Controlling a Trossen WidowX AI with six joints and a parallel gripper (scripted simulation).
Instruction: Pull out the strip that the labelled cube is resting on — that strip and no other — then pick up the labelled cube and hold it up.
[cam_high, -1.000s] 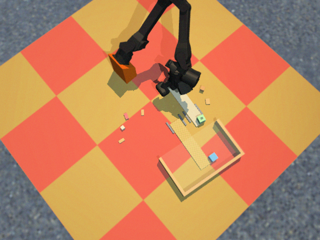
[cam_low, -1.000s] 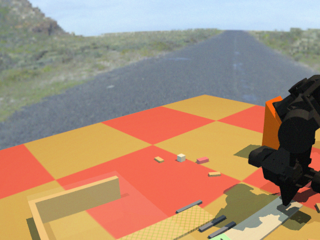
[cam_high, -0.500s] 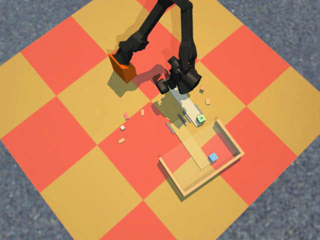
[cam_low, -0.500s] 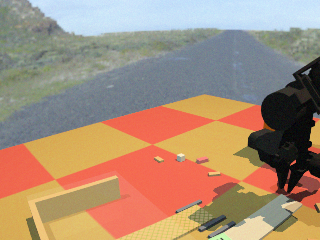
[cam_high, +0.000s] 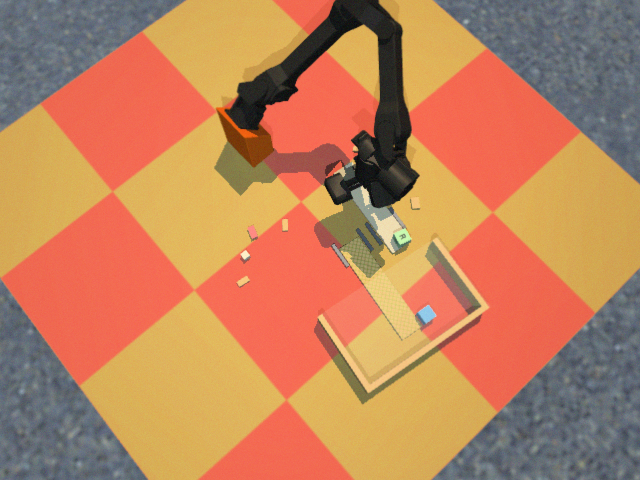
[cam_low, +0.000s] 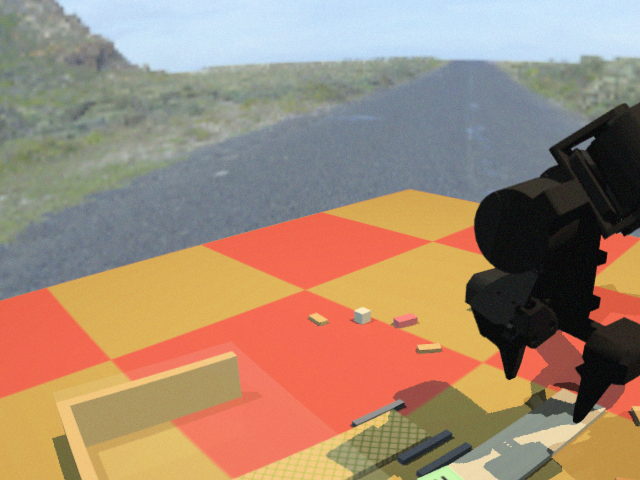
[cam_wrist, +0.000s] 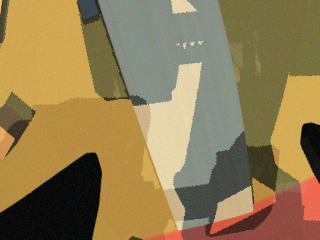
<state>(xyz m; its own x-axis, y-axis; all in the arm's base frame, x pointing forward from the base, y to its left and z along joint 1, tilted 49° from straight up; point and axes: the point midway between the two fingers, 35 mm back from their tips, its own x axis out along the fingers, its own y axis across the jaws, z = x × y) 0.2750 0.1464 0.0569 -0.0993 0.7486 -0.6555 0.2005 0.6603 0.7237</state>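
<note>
Now: gripper tip 140 mm short of the labelled cube and 30 mm above it.
</note>
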